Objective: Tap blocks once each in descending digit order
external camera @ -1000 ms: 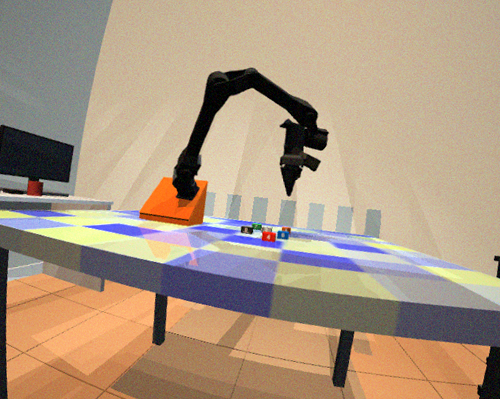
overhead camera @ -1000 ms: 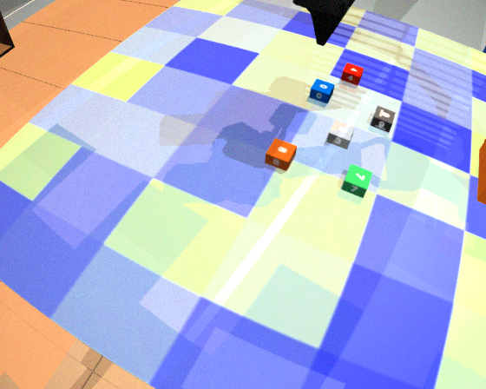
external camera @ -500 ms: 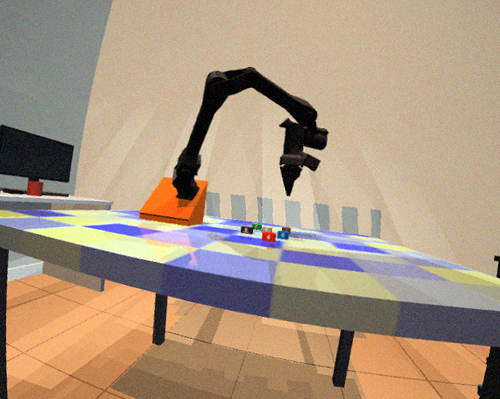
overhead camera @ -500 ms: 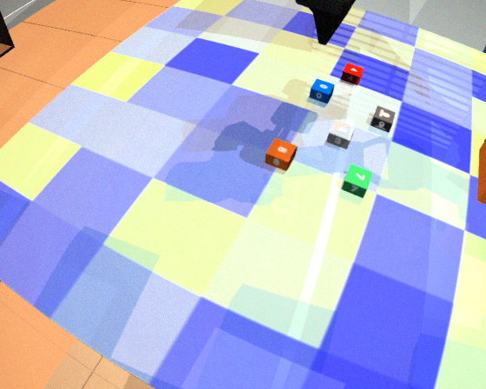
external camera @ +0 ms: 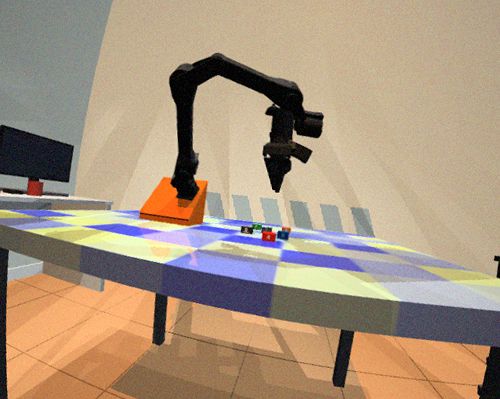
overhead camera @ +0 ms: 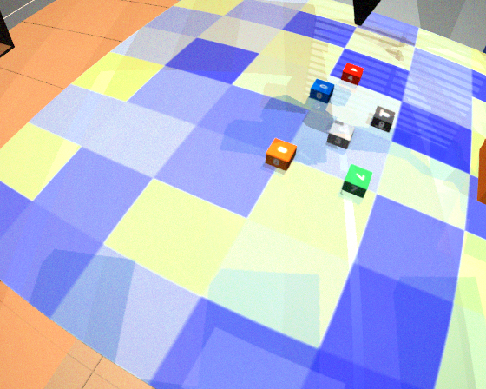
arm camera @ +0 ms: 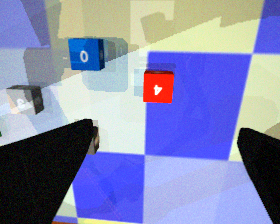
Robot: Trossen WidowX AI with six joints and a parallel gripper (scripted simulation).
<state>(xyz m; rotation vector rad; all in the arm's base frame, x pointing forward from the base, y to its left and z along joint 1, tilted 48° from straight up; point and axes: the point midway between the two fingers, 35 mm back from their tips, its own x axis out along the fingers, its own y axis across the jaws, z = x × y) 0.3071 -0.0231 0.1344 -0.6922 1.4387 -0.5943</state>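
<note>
Right now the dark block is 12 cm below my gripper tip, 9 cm to the left of it and 9 cm behind it. Also, from my gripper tip: red block (12 cm below, 1 cm behind); then blue 0 block (12 cm below, 8 cm to the left, 2 cm ahead); then orange 8 block (25 cm to the left, 12 cm below, 2 cm ahead).
</note>
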